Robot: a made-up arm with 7 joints. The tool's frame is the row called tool.
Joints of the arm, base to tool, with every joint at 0 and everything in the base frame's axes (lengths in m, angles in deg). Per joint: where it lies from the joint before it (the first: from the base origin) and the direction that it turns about. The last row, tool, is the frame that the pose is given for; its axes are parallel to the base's.
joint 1: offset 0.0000 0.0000 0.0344 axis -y
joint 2: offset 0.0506 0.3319 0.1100 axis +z
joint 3: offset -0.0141 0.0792 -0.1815 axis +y
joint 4: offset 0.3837 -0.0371 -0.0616 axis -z
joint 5: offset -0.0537 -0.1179 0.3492 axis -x
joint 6: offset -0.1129 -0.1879 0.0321 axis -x
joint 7: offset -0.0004 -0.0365 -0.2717 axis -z
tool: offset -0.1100 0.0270 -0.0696
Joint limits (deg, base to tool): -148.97..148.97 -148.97..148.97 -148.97..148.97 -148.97..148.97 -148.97..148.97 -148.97..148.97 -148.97..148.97
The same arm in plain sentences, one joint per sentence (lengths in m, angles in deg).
The arm has seven revolute joints in a row. What follows holds with every joint at zero, and every direction is one of the base frame's. The first joint sits 0.0344 m along +z from the base frame's origin and turns about -y, from -148.97 to 148.97 deg. The second joint sits 0.0506 m along +x and 0.3319 m along +y and 0.1100 m along +z from the first joint and turns about +z, from -148.97 to 148.97 deg. The third joint sits 0.0141 m along -x and 0.0792 m along +y and 0.1815 m along -z from the second joint and turns about +y, from -148.97 to 148.97 deg. The fourth joint sits 0.3837 m along +x and 0.0371 m along -y and 0.0616 m along -z from the third joint and turns about -z, from -148.97 to 148.97 deg. The fifth joint sits 0.0537 m along -x and 0.1179 m along -y and 0.3492 m along +z from the fourth joint and turns about -x, from -148.97 to 148.97 deg. The sixth joint sits 0.1129 m along -x and 0.1879 m along -y and 0.0321 m along +z from the fifth joint and turns about -x, from -148.97 to 148.97 deg. The seventh joint sits 0.0004 m along -x and 0.0365 m along -y and 0.2717 m along -z from the sixth joint and turns about -z, from -148.97 to 148.97 deg. The tool frame, which is the frame that the pose is given for, sits 0.1100 m along -x and 0.0270 m along +y and 0.0696 m along -z from the seventh joint; its axes are parallel to the base frame's.
